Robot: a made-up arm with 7 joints.
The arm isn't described. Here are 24 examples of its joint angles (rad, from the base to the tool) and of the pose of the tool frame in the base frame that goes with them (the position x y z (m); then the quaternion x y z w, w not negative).
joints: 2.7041 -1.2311 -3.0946 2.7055 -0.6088 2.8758 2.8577
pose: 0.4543 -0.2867 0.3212 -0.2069 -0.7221 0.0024 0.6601
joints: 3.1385 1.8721 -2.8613 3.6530 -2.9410 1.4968 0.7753
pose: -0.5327 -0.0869 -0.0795 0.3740 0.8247 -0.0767 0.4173
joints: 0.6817 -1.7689 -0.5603 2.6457 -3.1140 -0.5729 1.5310
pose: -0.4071 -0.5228 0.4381 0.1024 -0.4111 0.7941 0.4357
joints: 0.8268 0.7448 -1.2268 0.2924 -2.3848 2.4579 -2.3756
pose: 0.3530 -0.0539 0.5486 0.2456 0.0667 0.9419 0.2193
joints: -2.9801 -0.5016 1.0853 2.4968 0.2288 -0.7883 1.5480
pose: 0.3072 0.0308 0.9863 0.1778 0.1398 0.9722 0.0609
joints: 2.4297 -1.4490 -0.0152 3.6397 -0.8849 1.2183 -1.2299
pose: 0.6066 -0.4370 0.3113 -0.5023 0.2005 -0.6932 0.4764
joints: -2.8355 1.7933 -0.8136 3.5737 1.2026 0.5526 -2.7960
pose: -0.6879 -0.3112 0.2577 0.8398 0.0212 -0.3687 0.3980
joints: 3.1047 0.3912 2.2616 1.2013 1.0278 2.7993 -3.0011
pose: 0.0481 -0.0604 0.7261 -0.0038 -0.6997 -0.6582 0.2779
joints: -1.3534 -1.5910 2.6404 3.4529 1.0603 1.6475 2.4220
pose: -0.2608 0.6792 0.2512 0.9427 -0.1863 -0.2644 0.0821
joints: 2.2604 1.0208 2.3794 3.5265 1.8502 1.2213 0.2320
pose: -0.2892 0.5879 0.6637 0.3132 0.4385 0.8142 0.2164
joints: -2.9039 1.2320 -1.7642 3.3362 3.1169 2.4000 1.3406
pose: -0.4920 -0.2945 0.4697 0.0479 0.8333 -0.1569 0.5278
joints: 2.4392 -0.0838 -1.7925 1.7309 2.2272 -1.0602 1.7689
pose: 0.3102 0.0323 0.7055 0.4031 0.7707 0.1298 0.4761
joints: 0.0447 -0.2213 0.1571 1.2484 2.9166 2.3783 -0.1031
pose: 0.1671 0.0921 0.9316 -0.0643 -0.3552 0.0994 0.9273
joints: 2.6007 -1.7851 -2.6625 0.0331 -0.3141 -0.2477 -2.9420
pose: 0.1411 0.0907 0.0931 -0.0556 -0.7018 -0.4312 0.5643
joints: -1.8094 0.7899 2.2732 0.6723 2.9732 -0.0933 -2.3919
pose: 0.1781 -0.0425 0.4991 -0.8089 0.1360 -0.2972 0.4888
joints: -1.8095 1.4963 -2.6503 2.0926 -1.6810 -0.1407 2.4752
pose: -0.3949 -0.5211 0.5993 0.2840 -0.2314 -0.4040 0.8382
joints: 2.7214 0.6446 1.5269 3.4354 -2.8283 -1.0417 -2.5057
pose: -0.3653 0.0353 0.8543 -0.1217 -0.3544 0.8361 0.4007
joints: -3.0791 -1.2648 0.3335 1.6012 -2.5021 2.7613 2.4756
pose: 0.4998 0.0487 0.6941 -0.5952 0.7020 0.0618 0.3862
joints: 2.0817 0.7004 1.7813 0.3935 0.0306 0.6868 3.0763
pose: -0.2258 -0.1018 0.4241 0.8511 0.3935 0.1766 0.2993
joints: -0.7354 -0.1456 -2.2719 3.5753 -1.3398 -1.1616 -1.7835
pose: 0.0407 -0.0882 0.8811 0.2858 -0.4660 0.8362 0.0433
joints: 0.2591 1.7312 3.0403 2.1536 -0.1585 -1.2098 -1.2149
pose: 0.6723 0.1623 0.2995 -0.5640 0.5971 -0.3580 0.4441
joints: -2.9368 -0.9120 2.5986 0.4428 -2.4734 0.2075 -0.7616
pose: 0.2138 -0.0288 0.2139 -0.0383 -0.9557 0.2528 0.1461
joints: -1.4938 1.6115 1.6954 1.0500 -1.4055 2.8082 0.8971
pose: 0.2306 -0.3657 0.1889 0.8451 -0.0836 -0.4219 0.3175
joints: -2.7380 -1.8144 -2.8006 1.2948 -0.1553 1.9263 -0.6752
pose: 0.1338 0.1378 -0.0176 -0.1945 -0.3480 0.9015 0.1685
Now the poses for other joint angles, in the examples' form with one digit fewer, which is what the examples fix.
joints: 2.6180 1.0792 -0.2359 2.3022 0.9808 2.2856 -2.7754
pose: -0.554 0.233 0.326 0.728 -0.351 0.394 0.438
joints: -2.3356 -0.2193 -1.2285 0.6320 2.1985 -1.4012 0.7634
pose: -0.015 0.200 0.591 -0.868 0.274 -0.221 0.350
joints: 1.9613 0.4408 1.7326 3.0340 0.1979 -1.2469 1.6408
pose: -0.015 0.320 0.842 0.091 0.611 0.681 0.393
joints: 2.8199 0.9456 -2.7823 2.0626 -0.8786 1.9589 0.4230
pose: -0.197 0.064 0.886 0.649 -0.450 0.538 0.295
